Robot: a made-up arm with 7 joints. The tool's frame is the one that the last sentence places. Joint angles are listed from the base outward.
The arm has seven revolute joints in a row. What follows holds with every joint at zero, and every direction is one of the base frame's.
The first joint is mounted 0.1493 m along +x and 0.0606 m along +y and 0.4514 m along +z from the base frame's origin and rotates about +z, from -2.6 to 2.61 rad.
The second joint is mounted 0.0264 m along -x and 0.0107 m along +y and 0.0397 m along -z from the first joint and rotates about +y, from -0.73 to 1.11 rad.
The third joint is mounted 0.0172 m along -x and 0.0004 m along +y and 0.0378 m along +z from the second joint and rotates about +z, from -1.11 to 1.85 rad.
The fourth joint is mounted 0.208 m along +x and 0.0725 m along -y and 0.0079 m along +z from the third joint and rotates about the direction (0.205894, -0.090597, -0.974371), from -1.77 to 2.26 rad.
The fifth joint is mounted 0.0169 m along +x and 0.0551 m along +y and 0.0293 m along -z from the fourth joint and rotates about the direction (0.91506, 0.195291, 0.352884), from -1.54 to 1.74 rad.
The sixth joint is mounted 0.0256 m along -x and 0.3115 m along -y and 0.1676 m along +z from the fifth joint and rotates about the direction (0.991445, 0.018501, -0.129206), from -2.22 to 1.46 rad.
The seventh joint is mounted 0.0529 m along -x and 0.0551 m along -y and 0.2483 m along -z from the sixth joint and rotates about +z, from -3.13 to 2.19 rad.
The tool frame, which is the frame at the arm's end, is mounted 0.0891 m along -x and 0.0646 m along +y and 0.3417 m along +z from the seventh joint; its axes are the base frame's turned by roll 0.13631, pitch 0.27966 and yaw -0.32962 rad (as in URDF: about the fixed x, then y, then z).
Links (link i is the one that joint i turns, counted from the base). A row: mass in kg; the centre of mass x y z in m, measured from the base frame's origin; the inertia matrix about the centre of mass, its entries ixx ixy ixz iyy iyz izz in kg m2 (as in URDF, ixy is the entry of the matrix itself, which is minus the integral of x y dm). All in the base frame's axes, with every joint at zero. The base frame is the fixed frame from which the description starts. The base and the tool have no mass.
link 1: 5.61; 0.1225 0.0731 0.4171; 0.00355 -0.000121 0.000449 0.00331 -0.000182 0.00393
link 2: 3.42; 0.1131 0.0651 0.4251; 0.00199 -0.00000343 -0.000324 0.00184 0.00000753 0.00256
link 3: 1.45; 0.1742 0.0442 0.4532; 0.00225 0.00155 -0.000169 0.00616 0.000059 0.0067
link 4: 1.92; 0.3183 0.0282 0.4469; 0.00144 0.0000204 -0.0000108 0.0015 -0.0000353 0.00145
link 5: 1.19; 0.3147 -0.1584 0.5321; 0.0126 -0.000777 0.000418 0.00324 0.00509 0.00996
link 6: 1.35; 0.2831 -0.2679 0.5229; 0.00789 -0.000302 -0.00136 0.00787 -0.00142 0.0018
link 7: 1; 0.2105 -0.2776 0.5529; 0.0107 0.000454 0.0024 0.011 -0.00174 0.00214
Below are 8 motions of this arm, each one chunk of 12 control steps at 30 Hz.
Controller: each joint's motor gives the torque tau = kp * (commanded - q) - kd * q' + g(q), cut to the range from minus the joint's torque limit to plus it. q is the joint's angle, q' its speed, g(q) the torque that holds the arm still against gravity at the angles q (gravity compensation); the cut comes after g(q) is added. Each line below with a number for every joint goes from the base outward.
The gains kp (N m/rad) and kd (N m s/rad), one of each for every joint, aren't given. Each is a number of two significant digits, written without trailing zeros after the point. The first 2 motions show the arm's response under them.
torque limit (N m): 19 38 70 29 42 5.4 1.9
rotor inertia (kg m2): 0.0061 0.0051 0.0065 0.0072 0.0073 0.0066 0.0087
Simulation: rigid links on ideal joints. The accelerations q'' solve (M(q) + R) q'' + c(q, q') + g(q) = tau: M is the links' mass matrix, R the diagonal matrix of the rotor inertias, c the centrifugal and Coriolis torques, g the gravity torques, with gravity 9.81 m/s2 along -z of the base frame. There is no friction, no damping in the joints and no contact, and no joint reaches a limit. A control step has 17 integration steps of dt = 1/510 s. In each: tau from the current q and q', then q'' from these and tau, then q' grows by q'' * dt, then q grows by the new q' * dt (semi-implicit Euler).
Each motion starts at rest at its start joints. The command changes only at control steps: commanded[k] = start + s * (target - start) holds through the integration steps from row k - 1 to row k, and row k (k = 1, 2, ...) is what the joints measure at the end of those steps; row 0 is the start. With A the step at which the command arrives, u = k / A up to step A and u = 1 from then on. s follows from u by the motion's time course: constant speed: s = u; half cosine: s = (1 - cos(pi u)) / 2; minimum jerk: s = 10 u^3 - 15 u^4 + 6 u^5; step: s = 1 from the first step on.
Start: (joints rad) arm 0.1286 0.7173 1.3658 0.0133 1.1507 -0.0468 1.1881
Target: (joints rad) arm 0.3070 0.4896 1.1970 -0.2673 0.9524 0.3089 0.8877
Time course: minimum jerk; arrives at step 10
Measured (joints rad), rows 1 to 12:
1: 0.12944 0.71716 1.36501 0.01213 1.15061 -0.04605 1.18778
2: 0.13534 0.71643 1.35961 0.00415 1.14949 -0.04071 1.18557
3: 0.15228 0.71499 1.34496 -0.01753 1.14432 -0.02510 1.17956
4: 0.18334 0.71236 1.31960 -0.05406 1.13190 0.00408 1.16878
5: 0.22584 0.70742 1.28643 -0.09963 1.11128 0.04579 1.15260
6: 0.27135 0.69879 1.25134 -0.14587 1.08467 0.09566 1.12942
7: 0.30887 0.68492 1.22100 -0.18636 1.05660 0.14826 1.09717
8: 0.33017 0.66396 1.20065 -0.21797 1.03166 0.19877 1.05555
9: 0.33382 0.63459 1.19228 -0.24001 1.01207 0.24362 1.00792
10: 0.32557 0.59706 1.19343 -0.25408 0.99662 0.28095 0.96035
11: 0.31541 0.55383 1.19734 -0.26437 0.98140 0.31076 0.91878
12: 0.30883 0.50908 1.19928 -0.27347 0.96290 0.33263 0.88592
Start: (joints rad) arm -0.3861 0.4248 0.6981 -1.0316 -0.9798 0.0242 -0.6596
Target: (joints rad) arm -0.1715 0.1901 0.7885 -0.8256 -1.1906 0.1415 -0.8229
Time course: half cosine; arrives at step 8
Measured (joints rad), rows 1 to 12:
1: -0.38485 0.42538 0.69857 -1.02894 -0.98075 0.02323 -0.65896
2: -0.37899 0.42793 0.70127 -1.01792 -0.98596 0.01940 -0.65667
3: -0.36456 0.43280 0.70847 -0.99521 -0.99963 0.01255 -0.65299
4: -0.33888 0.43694 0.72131 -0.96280 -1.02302 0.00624 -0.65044
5: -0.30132 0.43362 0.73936 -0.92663 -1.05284 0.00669 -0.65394
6: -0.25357 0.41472 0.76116 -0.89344 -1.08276 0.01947 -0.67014
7: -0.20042 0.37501 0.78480 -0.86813 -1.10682 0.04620 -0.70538
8: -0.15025 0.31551 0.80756 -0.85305 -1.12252 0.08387 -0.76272
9: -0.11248 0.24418 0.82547 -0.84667 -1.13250 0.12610 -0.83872
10: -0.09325 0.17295 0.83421 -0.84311 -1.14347 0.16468 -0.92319
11: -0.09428 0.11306 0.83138 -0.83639 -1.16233 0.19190 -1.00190
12: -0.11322 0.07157 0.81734 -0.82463 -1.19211 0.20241 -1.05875
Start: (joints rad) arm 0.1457 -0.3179 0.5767 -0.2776 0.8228 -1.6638 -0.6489
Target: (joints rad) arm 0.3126 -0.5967 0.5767 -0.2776 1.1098 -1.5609 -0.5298
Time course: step
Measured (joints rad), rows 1 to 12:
1: 0.17902 -0.41276 0.52951 -0.23485 0.95930 -1.71328 -0.62220
2: 0.20078 -0.52551 0.49176 -0.17586 1.11493 -1.74188 -0.56285
3: 0.21652 -0.56119 0.49733 -0.15480 1.14481 -1.68714 -0.50310
4: 0.22894 -0.55334 0.52759 -0.17391 1.10572 -1.58763 -0.45124
5: 0.24389 -0.55058 0.55059 -0.20793 1.07657 -1.49401 -0.40400
6: 0.26429 -0.56793 0.55983 -0.24058 1.08099 -1.42829 -0.36623
7: 0.28774 -0.59285 0.56654 -0.26599 1.09957 -1.39029 -0.34489
8: 0.31180 -0.61229 0.57834 -0.28443 1.11235 -1.37499 -0.34485
9: 0.33485 -0.62395 0.59362 -0.29977 1.11684 -1.38033 -0.36807
10: 0.35597 -0.63116 0.60741 -0.31502 1.11920 -1.40594 -0.41297
11: 0.37435 -0.63624 0.61737 -0.33001 1.12313 -1.44977 -0.47475
12: 0.38909 -0.63918 0.62413 -0.34283 1.12793 -1.50716 -0.54636

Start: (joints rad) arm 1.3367 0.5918 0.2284 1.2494 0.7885 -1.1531 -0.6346
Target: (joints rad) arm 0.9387 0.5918 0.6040 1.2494 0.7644 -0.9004 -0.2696
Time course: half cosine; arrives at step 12
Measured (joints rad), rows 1 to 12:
1: 1.33119 0.59177 0.23315 1.24721 0.78681 -1.15431 -0.63412
2: 1.31419 0.59189 0.24904 1.24156 0.78167 -1.15890 -0.63164
3: 1.28652 0.59258 0.27745 1.23496 0.77376 -1.16815 -0.62462
4: 1.25070 0.59412 0.31708 1.22999 0.76467 -1.18182 -0.60991
5: 1.20903 0.59641 0.36502 1.22784 0.75612 -1.19797 -0.58452
6: 1.16359 0.59891 0.41730 1.22848 0.74970 -1.21307 -0.54644
7: 1.11645 0.60082 0.46949 1.23124 0.74653 -1.22247 -0.49536
8: 1.06988 0.60141 0.51741 1.23529 0.74718 -1.22100 -0.43320
9: 1.02644 0.60030 0.55752 1.24002 0.75157 -1.20373 -0.36423
10: 0.98898 0.59767 0.58720 1.24506 0.75909 -1.16683 -0.29466
11: 0.96039 0.59429 0.60474 1.25031 0.76888 -1.10859 -0.23181
12: 0.94321 0.59123 0.60940 1.25580 0.78004 -1.03017 -0.18284

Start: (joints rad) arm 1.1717 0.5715 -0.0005 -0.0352 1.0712 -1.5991 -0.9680
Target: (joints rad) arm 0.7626 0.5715 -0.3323 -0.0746 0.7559 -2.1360 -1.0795
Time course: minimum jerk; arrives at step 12
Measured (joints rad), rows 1 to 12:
1: 1.17136 0.57149 -0.00064 -0.03583 1.07109 -1.59897 -0.96820
2: 1.16887 0.57136 -0.00190 -0.04047 1.07031 -1.59806 -0.96993
3: 1.16120 0.57052 -0.00673 -0.05460 1.06811 -1.59577 -0.97647
4: 1.14523 0.56792 -0.01801 -0.08202 1.06332 -1.59269 -0.99276
5: 1.11913 0.56271 -0.03765 -0.12194 1.05401 -1.59131 -1.02385
6: 1.08346 0.55506 -0.06609 -0.16886 1.03735 -1.59613 -1.07302
7: 1.04094 0.54660 -0.10243 -0.21475 1.01020 -1.61350 -1.13976
8: 0.99520 0.53950 -0.14491 -0.25161 0.97058 -1.65140 -1.21883
9: 0.94931 0.53503 -0.19123 -0.27302 0.91938 -1.71833 -1.30069
10: 0.90524 0.53248 -0.23866 -0.27451 0.86080 -1.82009 -1.37318
11: 0.86405 0.52946 -0.28427 -0.25390 0.80050 -1.95526 -1.42329
12: 0.82599 0.52345 -0.32542 -0.21251 0.74277 -2.11243 -1.43906

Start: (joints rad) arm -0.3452 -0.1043 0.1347 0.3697 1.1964 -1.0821 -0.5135
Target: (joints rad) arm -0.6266 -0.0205 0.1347 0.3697 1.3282 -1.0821 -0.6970
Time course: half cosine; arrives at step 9
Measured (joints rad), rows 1 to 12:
1: -0.34904 -0.10462 0.13686 0.36892 1.19781 -1.08232 -0.51413
2: -0.36202 -0.10617 0.14242 0.36584 1.20413 -1.08346 -0.51770
3: -0.38582 -0.10986 0.14891 0.35968 1.21894 -1.08635 -0.52788
4: -0.41983 -0.11545 0.15392 0.35126 1.24348 -1.09128 -0.54826
5: -0.46124 -0.12113 0.15634 0.34298 1.27530 -1.09759 -0.58098
6: -0.50531 -0.12400 0.15619 0.33765 1.30865 -1.10352 -0.62589
7: -0.54654 -0.12114 0.15391 0.33686 1.33661 -1.10681 -0.68004
8: -0.58007 -0.11071 0.14976 0.34024 1.35364 -1.10580 -0.73763
9: -0.60248 -0.09236 0.14367 0.34645 1.35718 -1.10037 -0.79053
10: -0.61585 -0.06746 0.13766 0.35401 1.34906 -1.09229 -0.83005
11: -0.62517 -0.03896 0.13320 0.36184 1.33499 -1.08490 -0.84957
12: -0.63312 -0.01041 0.12886 0.36972 1.32123 -1.08154 -0.84603

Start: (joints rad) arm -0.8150 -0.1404 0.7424 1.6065 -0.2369 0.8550 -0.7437
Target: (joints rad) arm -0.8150 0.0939 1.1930 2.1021 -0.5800 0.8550 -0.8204
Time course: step
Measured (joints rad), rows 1 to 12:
1: -0.97709 -0.11329 1.00261 1.68106 -0.23901 0.84391 -0.80824
2: -0.92228 0.03822 1.18467 1.93778 -0.27700 0.82798 -0.89892
3: -0.78158 0.14852 1.24506 2.14653 -0.37251 0.78807 -0.98324
4: -0.69395 0.13706 1.26746 2.18695 -0.54494 0.71735 -1.04201
5: -0.67608 0.08930 1.27532 2.12989 -0.71602 0.63272 -1.05363
6: -0.69526 0.06324 1.26213 2.12508 -0.80782 0.53774 -0.98659
7: -0.73922 0.05654 1.23500 2.16466 -0.81884 0.44771 -0.83400
8: -0.79543 0.07177 1.20066 2.18540 -0.77633 0.38472 -0.64298
9: -0.84863 0.10740 1.16870 2.17625 -0.70781 0.36692 -0.47359
10: -0.88596 0.15073 1.14768 2.14793 -0.63710 0.40535 -0.37201
11: -0.90011 0.18612 1.14149 2.11216 -0.57884 0.49776 -0.36098
12: -0.89149 0.20226 1.14936 2.07868 -0.53850 0.62820 -0.43863

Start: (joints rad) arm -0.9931 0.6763 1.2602 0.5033 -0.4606 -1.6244 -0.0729
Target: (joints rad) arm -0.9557 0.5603 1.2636 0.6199 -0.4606 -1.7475 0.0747
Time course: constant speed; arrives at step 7
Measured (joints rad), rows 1 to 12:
1: -0.99023 0.67261 1.25937 0.50689 -0.45612 -1.62717 -0.07119
2: -0.98568 0.66652 1.26032 0.51687 -0.44834 -1.63409 -0.06629
3: -0.97989 0.65914 1.26225 0.53137 -0.44012 -1.64180 -0.05785
4: -0.97322 0.65065 1.26380 0.54749 -0.43368 -1.64692 -0.04586
5: -0.96640 0.64051 1.26476 0.56349 -0.42976 -1.64852 -0.03008
6: -0.95999 0.62783 1.26547 0.57898 -0.42797 -1.64789 -0.01021
7: -0.95417 0.61219 1.26617 0.59440 -0.42769 -1.64737 0.01385
8: -0.95165 0.59715 1.26763 0.60736 -0.43255 -1.64658 0.03979
9: -0.95139 0.58271 1.26714 0.61529 -0.44204 -1.64573 0.06524
10: -0.95288 0.56860 1.26526 0.61973 -0.45360 -1.64937 0.08910
11: -0.95554 0.55477 1.26329 0.62334 -0.46449 -1.66197 0.11061
12: -0.95847 0.54164 1.26176 0.62772 -0.47324 -1.68498 0.12865

